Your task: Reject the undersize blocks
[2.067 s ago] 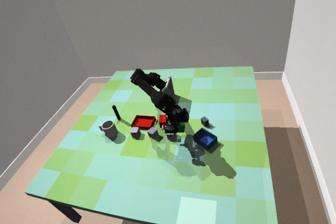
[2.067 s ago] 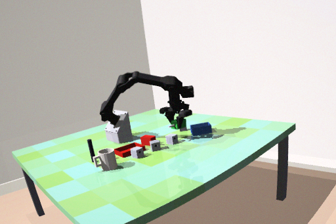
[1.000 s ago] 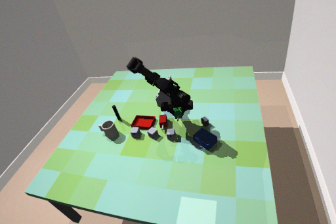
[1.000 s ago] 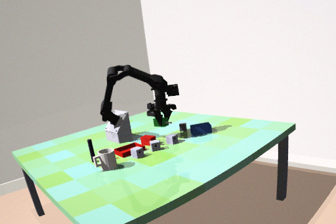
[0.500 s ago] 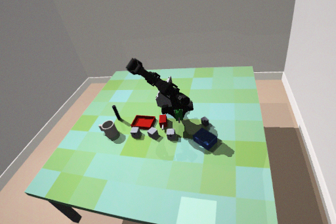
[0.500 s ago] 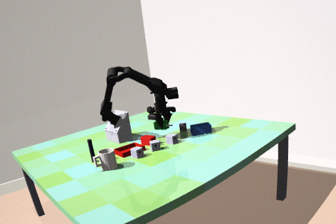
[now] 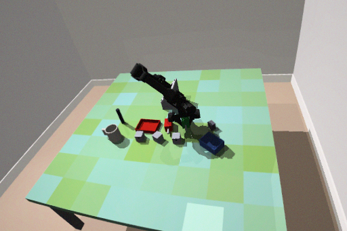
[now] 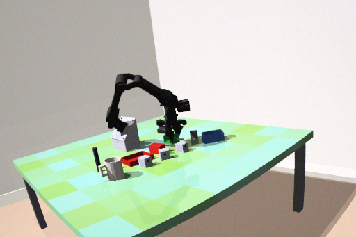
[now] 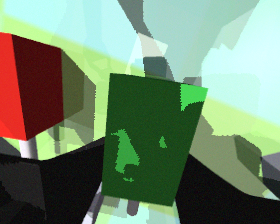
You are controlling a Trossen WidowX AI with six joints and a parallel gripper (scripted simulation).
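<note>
My gripper tip is 250 mm to the left of the red reject tray, 20 mm above it and 10 mm short of it. Also, from my gripper tip: steel block 100 mm ahead, 30 mm to the right; green GO gauge 20 mm above, 10 mm ahead; darker grey block 150 mm to the left, 20 mm behind.
</note>
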